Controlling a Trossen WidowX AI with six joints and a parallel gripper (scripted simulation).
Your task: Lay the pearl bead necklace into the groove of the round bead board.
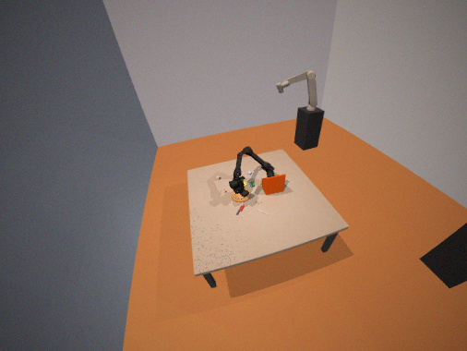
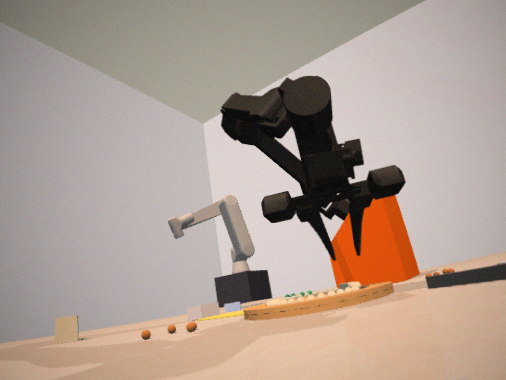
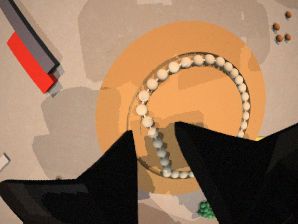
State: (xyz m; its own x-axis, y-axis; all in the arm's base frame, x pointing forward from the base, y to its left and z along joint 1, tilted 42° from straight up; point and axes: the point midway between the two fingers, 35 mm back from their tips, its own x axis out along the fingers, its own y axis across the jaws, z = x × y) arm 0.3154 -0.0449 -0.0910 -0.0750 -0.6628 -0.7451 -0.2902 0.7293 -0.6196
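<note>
The round wooden bead board lies 6 cm to the right of my gripper tip, 4 cm below it and 1 cm behind it. Also, from my gripper tip: tan cube 38 cm to the right, 16 cm ahead, 3 cm below; yellow flat piece 22 cm to the right, 6 cm behind, 5 cm below; red-handled tool 12 cm to the left, 5 cm below, 5 cm ahead.
</note>
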